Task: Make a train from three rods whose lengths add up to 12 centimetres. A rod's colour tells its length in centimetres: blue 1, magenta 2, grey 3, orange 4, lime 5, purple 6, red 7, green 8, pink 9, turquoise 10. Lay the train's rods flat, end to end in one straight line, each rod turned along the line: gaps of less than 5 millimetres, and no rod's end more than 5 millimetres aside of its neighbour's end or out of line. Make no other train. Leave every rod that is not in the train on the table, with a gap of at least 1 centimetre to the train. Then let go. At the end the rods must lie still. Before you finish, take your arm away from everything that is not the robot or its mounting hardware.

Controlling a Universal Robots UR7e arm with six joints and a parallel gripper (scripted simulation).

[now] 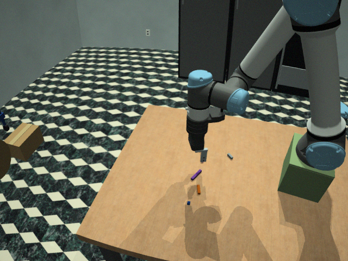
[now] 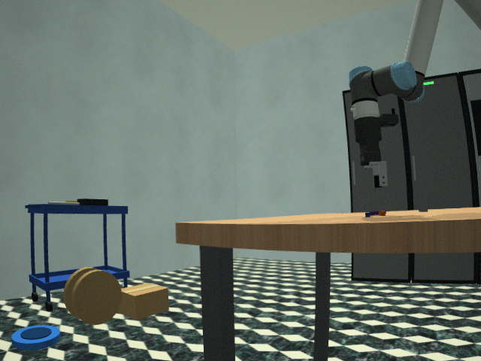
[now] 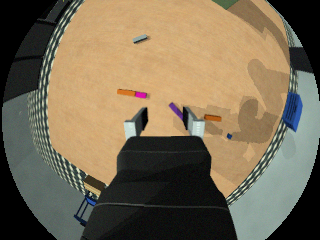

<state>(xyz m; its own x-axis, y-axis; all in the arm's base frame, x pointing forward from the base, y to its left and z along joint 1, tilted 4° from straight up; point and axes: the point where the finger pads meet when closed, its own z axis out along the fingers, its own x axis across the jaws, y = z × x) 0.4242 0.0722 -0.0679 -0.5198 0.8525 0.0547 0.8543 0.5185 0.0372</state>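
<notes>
The purple rod lies 40 mm to the left of my hand and 90 mm below it. Also, from my hand: magenta rod 10 mm ahead, 50 mm to the right, 90 mm below; then small blue rod 20 mm behind, 180 mm to the left, 90 mm below; then grey rod 100 mm behind, 120 mm to the right, 90 mm below.
</notes>
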